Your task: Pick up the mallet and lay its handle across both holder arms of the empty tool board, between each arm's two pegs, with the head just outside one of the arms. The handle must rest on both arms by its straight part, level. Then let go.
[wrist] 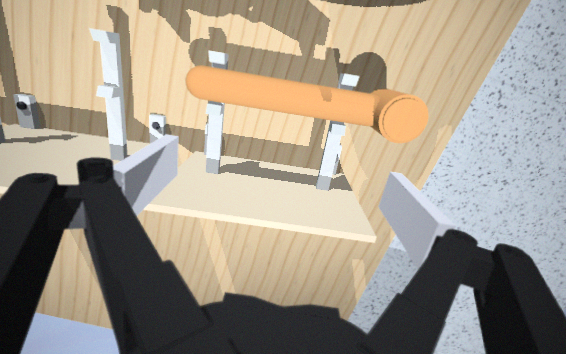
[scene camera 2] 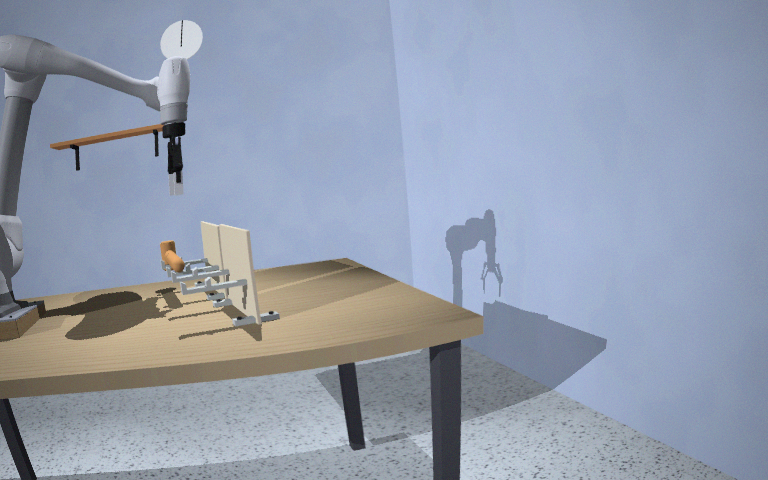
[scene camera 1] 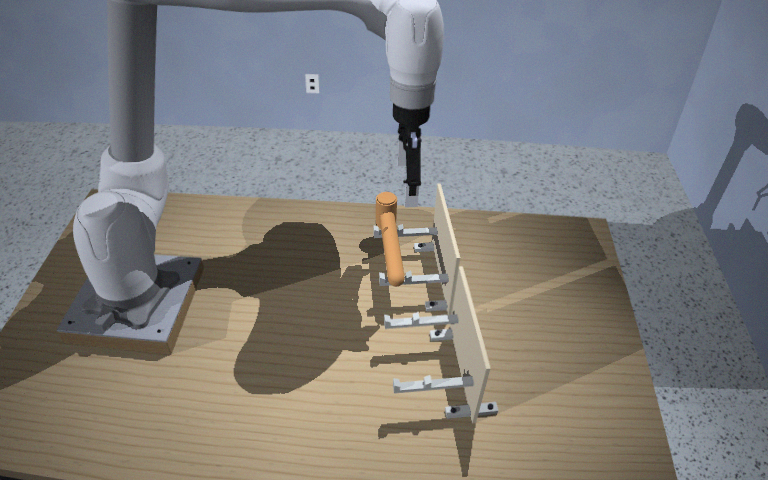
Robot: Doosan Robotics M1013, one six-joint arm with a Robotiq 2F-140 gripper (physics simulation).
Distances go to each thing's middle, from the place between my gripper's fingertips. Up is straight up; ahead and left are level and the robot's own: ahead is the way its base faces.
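Labels:
Here is my gripper, 4 cm past the orange mallet [scene camera 1: 386, 203], and I find it 19 cm above the mallet.

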